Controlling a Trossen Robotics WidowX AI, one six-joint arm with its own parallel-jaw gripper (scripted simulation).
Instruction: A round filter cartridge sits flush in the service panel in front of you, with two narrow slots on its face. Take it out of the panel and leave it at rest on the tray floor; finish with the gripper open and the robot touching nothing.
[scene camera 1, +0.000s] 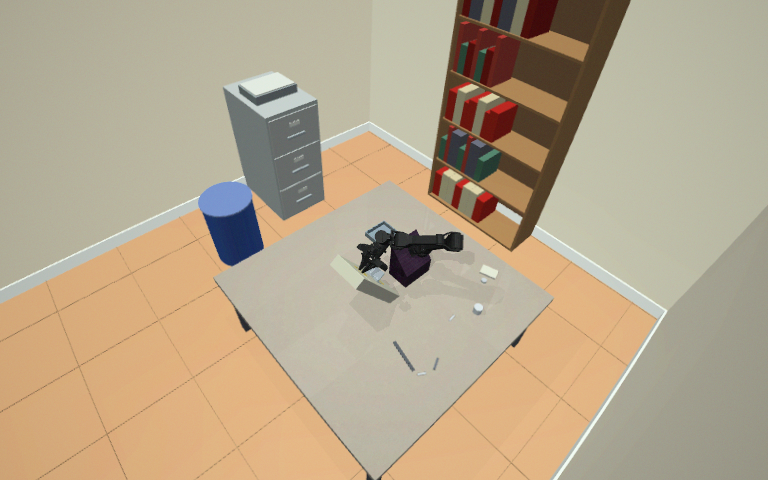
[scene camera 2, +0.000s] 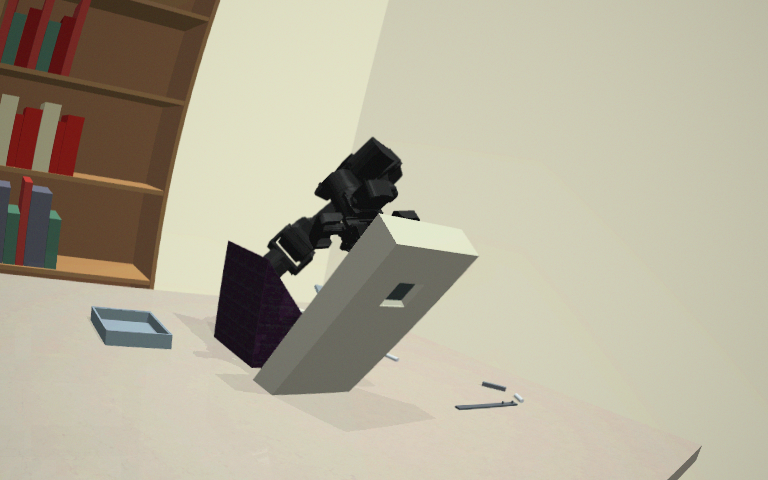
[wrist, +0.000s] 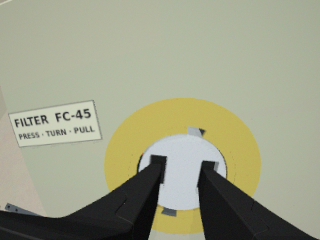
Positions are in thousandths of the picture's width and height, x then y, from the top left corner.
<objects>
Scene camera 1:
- pale green service panel: 454, 564
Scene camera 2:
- gripper: 505, 555
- blue-grey tray: 153, 682
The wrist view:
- gripper: 564, 715
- round filter cartridge: 573, 644
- pale green service panel: 289, 385
</objects>
